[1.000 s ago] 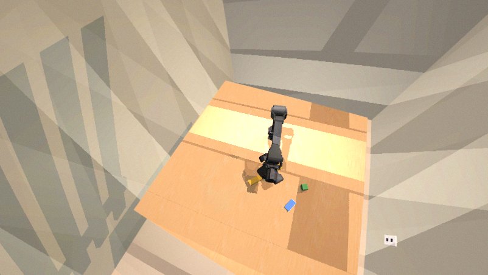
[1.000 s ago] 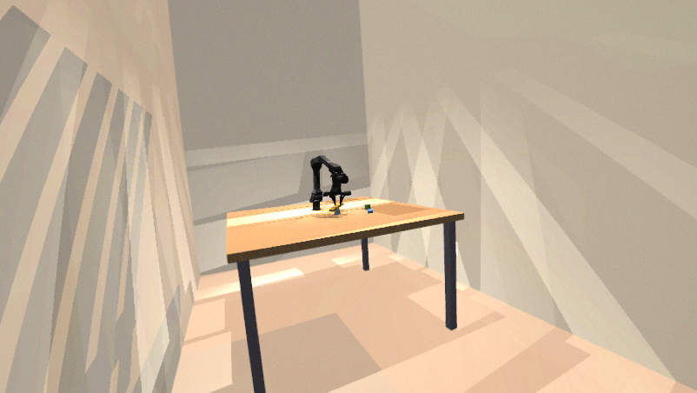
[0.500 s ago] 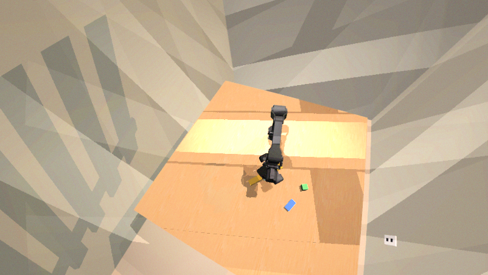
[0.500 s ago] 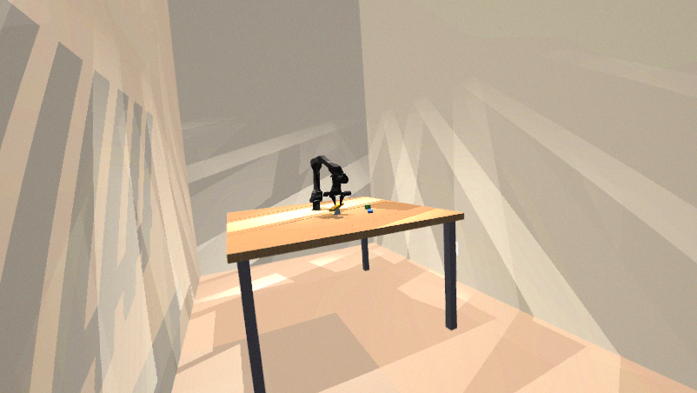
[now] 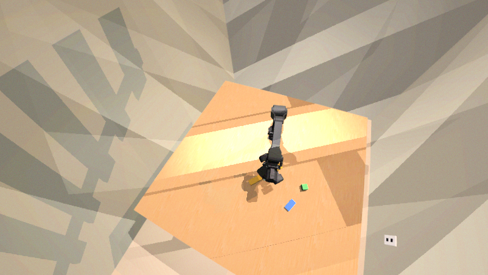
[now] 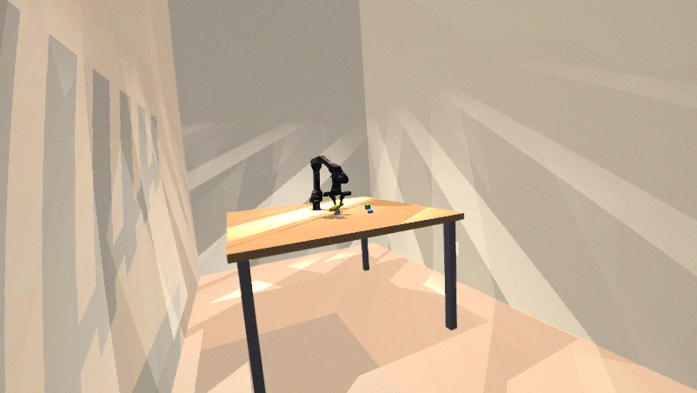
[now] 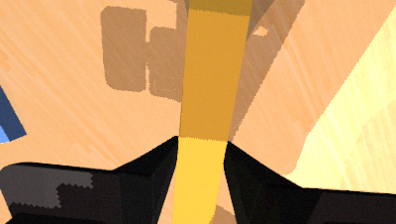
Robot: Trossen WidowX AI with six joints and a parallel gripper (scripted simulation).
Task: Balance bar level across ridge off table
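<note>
The yellow bar lies 20 mm ahead of my gripper tip and 20 mm to the right of it. The rest, counted from my gripper tip: green cube: 230 mm to the left, 30 mm below; flat blue block: 130 mm ahead, 180 mm to the left, 40 mm below.
</note>
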